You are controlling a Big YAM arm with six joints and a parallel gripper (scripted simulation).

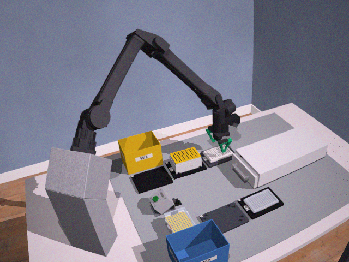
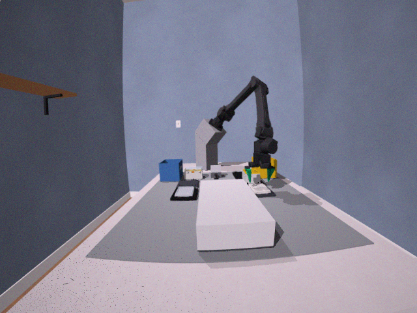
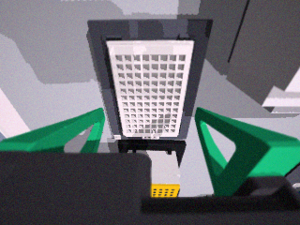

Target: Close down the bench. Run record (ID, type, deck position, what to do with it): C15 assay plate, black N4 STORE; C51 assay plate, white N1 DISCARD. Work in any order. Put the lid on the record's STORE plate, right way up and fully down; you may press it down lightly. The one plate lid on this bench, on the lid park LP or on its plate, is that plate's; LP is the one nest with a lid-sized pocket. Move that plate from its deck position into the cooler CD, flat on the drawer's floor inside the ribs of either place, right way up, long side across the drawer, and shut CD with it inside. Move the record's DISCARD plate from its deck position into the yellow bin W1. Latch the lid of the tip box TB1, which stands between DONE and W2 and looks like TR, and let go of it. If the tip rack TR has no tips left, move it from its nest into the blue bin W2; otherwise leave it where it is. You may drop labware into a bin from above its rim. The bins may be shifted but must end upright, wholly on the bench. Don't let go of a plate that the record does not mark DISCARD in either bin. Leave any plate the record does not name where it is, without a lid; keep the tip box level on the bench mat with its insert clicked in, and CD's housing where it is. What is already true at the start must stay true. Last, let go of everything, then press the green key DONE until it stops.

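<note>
The white assay plate lies 40 mm below my hand. From my hand the other things lie so: N1 label: 70 mm behind, 20 mm to the right, 50 mm below; then clear plate lid: 160 mm ahead, 160 mm to the right, 30 mm below; then tip rack TR: 180 mm behind, 50 mm to the right, 10 mm below.
</note>
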